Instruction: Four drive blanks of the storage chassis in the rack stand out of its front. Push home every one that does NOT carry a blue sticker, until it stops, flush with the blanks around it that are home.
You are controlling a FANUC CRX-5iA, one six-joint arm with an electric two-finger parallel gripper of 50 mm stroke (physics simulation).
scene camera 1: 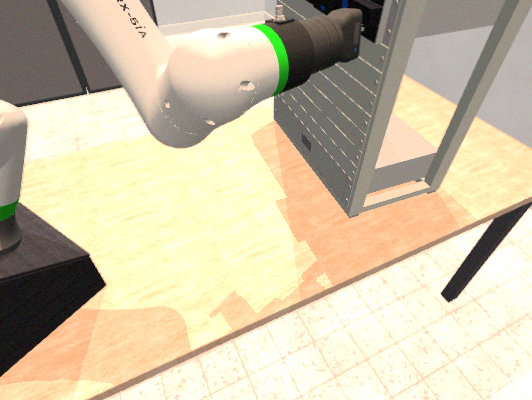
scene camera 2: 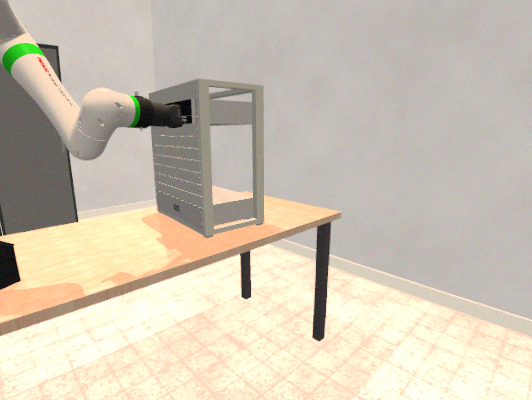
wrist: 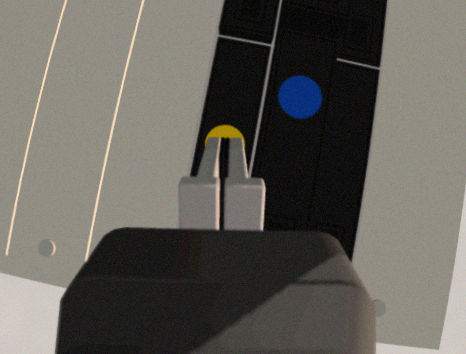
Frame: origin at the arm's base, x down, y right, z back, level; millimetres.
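Where they show: gripper, fingertip midpoint: (scene camera 1: 359, 25) (scene camera 2: 184, 119) (wrist: 224, 160).
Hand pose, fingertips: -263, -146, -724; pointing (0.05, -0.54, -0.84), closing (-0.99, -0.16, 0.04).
Observation:
Each offset is from my fingertips to the top centre of the thing, as dx, dy, dz. "*": to the spot under its first point. Level surfaces: height alone.
The storage chassis (scene camera 1: 372, 22) (scene camera 2: 186, 107) is black and sits high in the grey rack {-137, -198, -125} (scene camera 1: 382, 120) (scene camera 2: 205, 160). In the wrist view, a narrow black blank {-12, -18, -61} (wrist: 237, 75) carries a yellow sticker {-8, -8, -2} (wrist: 225, 131). Right of it, past a thin bright line, a black blank {-41, -15, -41} (wrist: 287, 165) carries a blue sticker {-37, -27, +22} (wrist: 300, 97). My gripper (wrist: 224, 160) (scene camera 2: 188, 119) is shut and empty. Its fingertips are in front of the yellow-stickered blank and cover the lower part of that sticker. Whether they touch is unclear. The gripper body hides the chassis front below. How far each blank stands out cannot be told.
Grey panels with light seams {* +241, -97, -2} (scene camera 1: 325, 115) (scene camera 2: 175, 160) fill the rack front below the chassis. The rack stands on a wooden table {dx +447} (scene camera 1: 200, 200) (scene camera 2: 115, 245). A grey side strip with a screw (wrist: 420, 200) lies right of the chassis in the wrist view.

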